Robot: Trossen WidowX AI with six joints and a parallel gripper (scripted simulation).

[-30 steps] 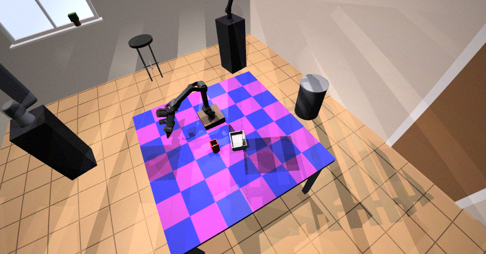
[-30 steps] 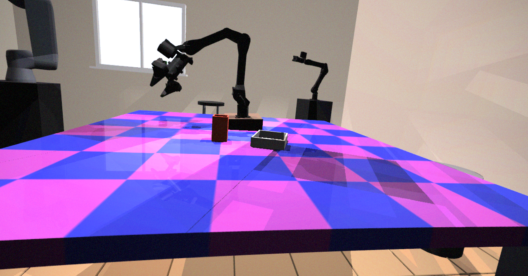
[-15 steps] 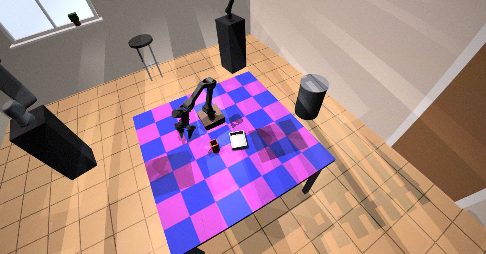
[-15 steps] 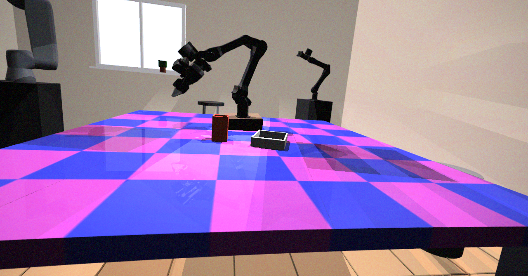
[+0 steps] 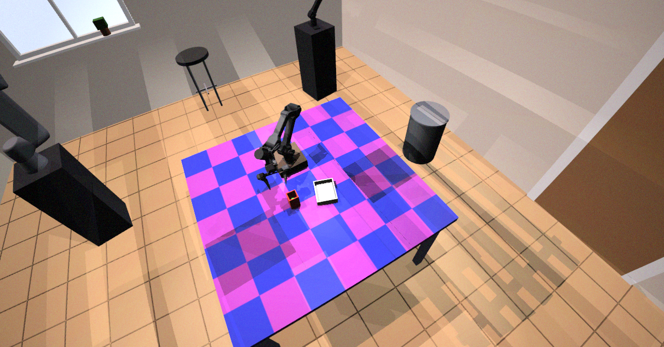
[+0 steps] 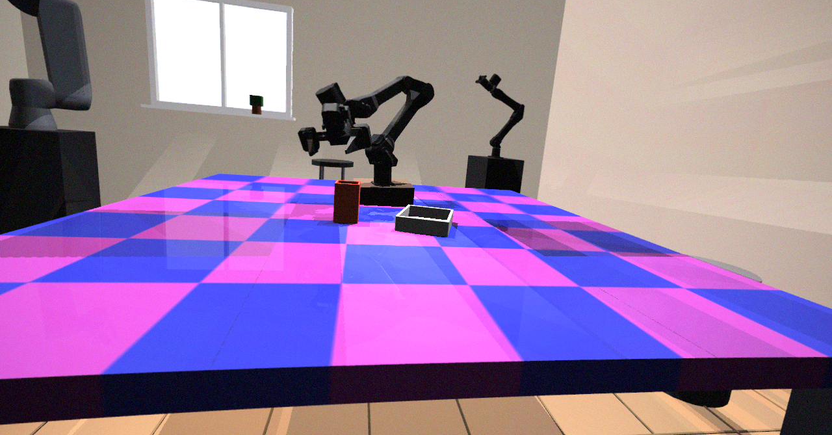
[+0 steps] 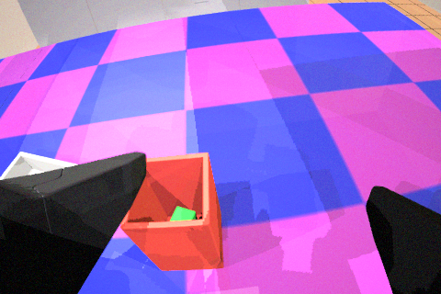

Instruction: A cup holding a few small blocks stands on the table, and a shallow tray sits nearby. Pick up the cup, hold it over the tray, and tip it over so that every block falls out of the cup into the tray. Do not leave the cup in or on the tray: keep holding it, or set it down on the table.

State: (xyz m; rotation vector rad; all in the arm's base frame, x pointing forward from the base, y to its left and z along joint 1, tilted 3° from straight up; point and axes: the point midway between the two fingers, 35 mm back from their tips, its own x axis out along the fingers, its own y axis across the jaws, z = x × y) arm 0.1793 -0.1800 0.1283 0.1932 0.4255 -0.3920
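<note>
My gripper tip is 110 mm above the green block, 50 mm short of it and 40 mm to the right of it. From my gripper tip the other things lie so: red square cup (130 mm below, 50 mm ahead, 40 mm to the left); white shallow tray (230 mm to the left, 150 mm below, 110 mm ahead).
</note>
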